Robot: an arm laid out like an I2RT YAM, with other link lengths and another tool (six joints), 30 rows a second.
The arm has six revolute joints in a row. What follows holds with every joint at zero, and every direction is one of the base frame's.
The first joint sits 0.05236 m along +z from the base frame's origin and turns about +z.
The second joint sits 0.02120 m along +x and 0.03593 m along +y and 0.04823 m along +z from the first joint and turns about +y.
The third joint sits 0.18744 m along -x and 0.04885 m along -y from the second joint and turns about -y.
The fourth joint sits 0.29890 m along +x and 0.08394 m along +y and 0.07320 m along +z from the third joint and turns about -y.
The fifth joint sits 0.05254 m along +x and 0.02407 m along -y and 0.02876 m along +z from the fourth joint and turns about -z.
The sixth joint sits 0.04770 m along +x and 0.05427 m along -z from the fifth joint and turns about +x.
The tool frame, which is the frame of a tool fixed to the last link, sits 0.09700 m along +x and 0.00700 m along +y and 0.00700 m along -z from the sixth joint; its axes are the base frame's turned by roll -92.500, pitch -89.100 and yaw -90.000 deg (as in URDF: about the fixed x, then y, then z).
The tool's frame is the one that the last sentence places.
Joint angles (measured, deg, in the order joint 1, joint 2, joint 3, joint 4, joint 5, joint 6), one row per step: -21.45, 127.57, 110.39, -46.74, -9.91, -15.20; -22.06, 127.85, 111.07, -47.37, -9.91, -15.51; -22.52, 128.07, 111.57, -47.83, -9.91, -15.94; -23.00, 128.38, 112.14, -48.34, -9.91, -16.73; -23.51, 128.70, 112.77, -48.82, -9.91, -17.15; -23.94, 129.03, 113.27, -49.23, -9.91, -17.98; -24.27, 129.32, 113.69, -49.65, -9.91, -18.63; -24.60, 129.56, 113.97, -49.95, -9.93, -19.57; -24.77, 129.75, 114.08, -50.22, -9.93, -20.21; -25.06, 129.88, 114.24, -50.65, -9.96, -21.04; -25.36, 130.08, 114.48, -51.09, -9.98, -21.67; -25.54, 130.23, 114.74, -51.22, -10.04, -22.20
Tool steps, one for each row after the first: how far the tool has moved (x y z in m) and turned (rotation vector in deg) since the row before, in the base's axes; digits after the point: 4 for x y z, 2 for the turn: -0.0012, -0.0053, 0.0013, -0.06, 0.21, -0.34; -0.0010, -0.0040, 0.0009, -0.13, 0.17, -0.08; -0.0011, -0.0042, 0.0005, -0.27, 0.23, 0.22; -0.0009, -0.0045, 0.0008, -0.12, 0.16, -0.14; -0.0010, -0.0038, 0.0000, -0.28, 0.23, 0.31; -0.0010, -0.0028, -0.0002, -0.17, 0.27, 0.25; -0.0011, -0.0027, -0.0006, -0.29, 0.24, 0.52; -0.0011, -0.0012, -0.0012, -0.14, 0.33, 0.40; -0.0017, -0.0020, -0.0005, -0.17, 0.36, 0.47; -0.0016, -0.0022, -0.0005, -0.08, 0.36, 0.28; -0.0002, -0.0016, 0.0003, -0.17, 0.00, 0.32
